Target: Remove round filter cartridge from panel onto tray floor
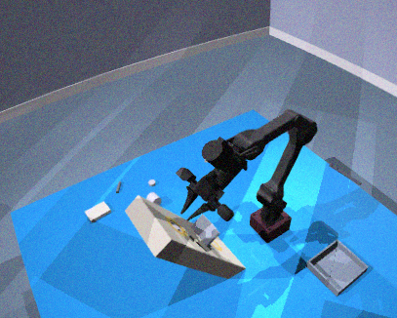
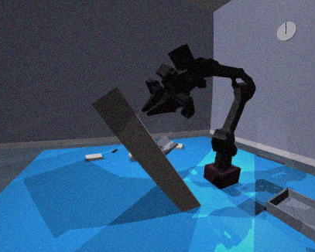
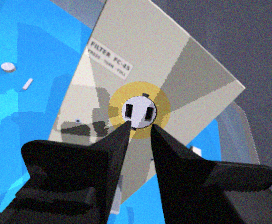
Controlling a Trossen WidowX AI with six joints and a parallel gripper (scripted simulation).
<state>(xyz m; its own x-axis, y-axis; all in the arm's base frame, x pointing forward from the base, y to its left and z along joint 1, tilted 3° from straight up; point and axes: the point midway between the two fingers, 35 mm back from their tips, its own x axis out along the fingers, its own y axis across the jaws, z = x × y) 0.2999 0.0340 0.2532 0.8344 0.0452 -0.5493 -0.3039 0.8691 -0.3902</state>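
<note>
The white round filter cartridge is 40 mm ahead of my gripper tip and 30 mm below it. Also, from my gripper tip: beige service panel: 100 mm below; grey tray: 420 mm behind, 280 mm below, 250 mm to the left.
</note>
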